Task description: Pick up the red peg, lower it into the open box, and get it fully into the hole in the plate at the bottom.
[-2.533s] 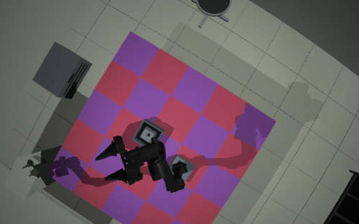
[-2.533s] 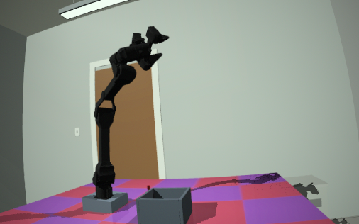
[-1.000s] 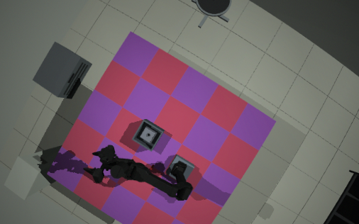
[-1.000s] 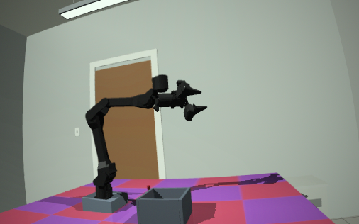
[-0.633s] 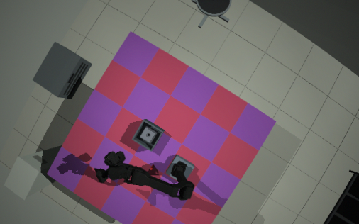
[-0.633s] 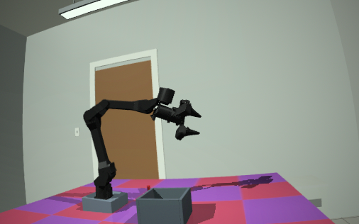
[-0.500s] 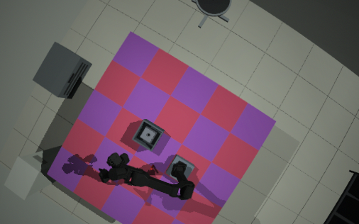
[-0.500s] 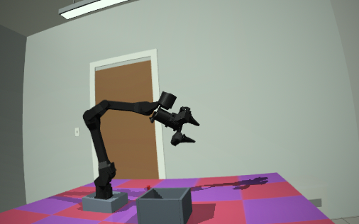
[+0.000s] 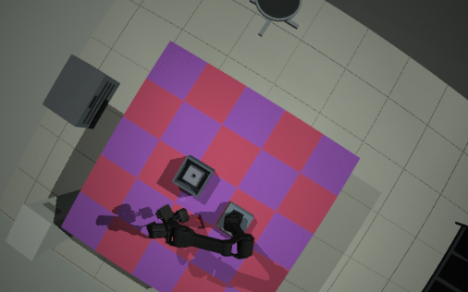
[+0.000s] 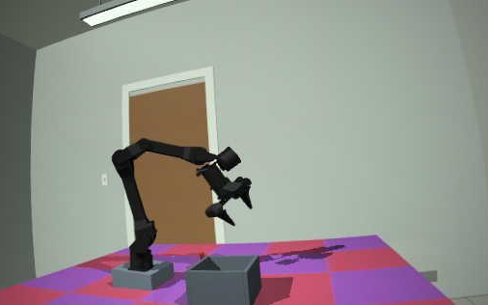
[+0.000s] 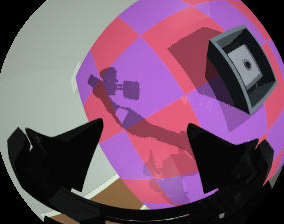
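Right now my gripper tip is 150 mm past the red peg, 20 mm to the left of it and 150 mm above it. From my gripper tip the other things lie so: grey box 20 mm behind, 220 mm to the right, 170 mm below.
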